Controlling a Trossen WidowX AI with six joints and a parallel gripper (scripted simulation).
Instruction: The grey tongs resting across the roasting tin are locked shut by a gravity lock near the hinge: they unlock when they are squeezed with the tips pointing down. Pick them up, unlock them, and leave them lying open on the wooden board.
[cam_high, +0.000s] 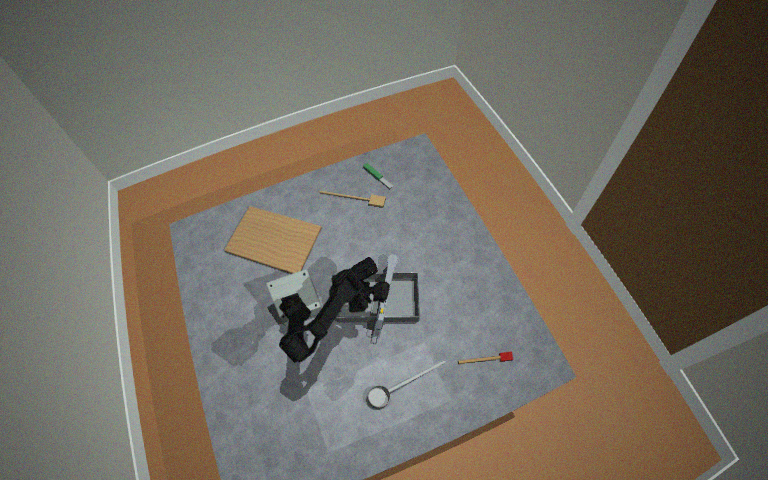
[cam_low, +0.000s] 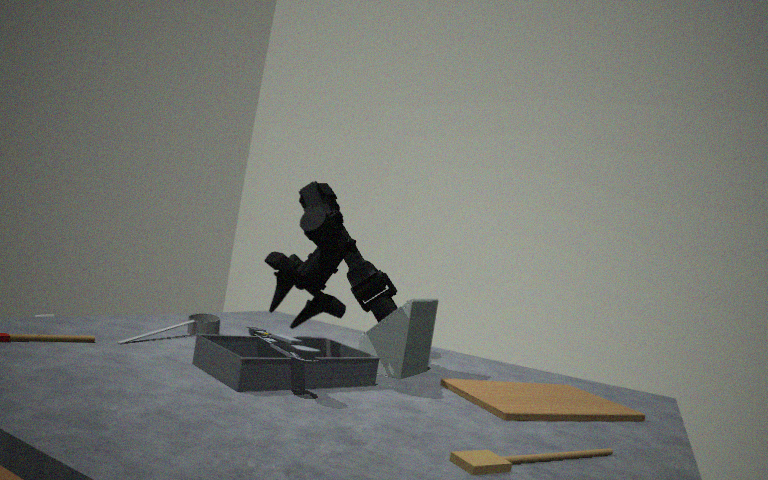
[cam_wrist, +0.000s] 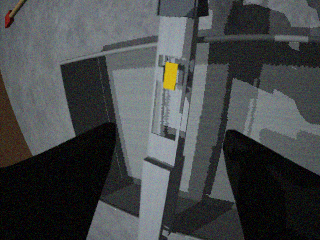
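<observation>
Right now the yellow lock piece is 10 mm ahead of my gripper tip, 30 mm to the right of it and 30 mm below it. The rest, counted from my gripper tip: red-headed spatula 320 mm ahead, 330 mm to the right, 90 mm below; then roasting tin 20 mm ahead, 40 mm to the left, 70 mm below; then wooden board 310 mm behind, 460 mm to the left, 90 mm below.
</observation>
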